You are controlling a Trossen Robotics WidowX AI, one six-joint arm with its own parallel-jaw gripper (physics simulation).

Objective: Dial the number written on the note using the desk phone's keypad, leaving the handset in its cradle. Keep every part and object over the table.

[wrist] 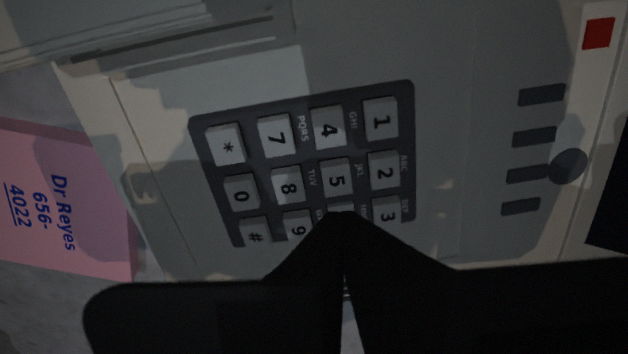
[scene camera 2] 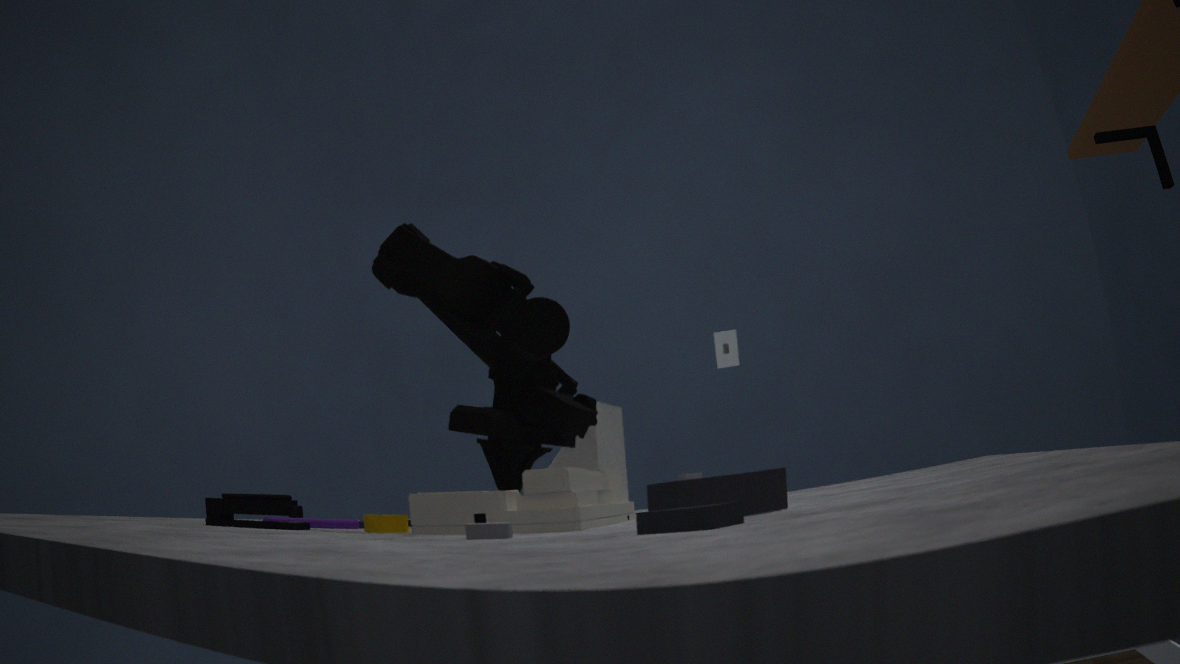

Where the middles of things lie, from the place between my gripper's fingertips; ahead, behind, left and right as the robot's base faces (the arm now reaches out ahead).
Right now the 9 key (wrist: 298, 224) is 10 mm behind my hand. Round my hand: 3 key (wrist: 386, 210) (20 mm ahead); 2 key (wrist: 384, 168) (10 mm ahead, 20 mm to the left); dark keypad (wrist: 357, 149) (10 mm behind, 20 mm to the left, 10 mm below).
